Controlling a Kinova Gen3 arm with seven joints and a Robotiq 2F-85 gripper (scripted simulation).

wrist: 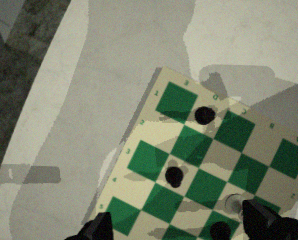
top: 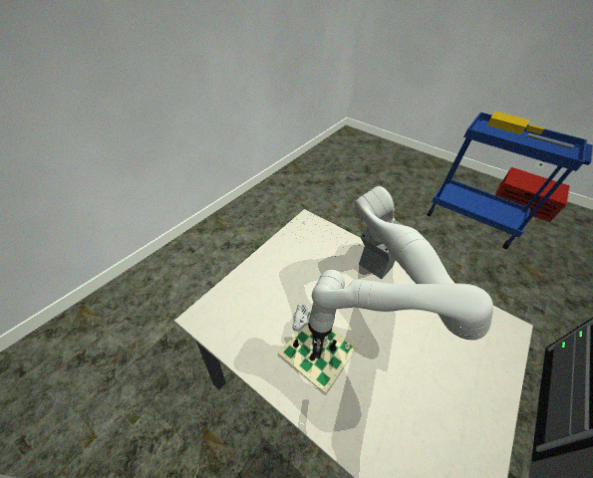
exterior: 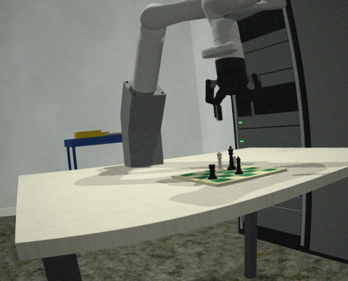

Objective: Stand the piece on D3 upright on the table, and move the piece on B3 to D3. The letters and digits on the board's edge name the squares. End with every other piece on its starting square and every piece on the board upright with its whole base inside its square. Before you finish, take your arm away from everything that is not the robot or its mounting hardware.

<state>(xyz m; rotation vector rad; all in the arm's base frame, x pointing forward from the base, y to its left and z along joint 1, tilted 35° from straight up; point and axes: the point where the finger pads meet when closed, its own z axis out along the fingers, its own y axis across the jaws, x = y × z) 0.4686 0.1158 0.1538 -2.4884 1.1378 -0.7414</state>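
The chessboard is 14 cm below my hand, 4 cm behind it and 1 cm to the right of it. The rest, counted from my hand: white pawn: 13 cm behind, 12 cm below, 5 cm to the left; then white piece: 11 cm below, 8 cm behind, 2 cm to the right; then tall black piece: 11 cm below, 9 cm behind, 2 cm to the left.
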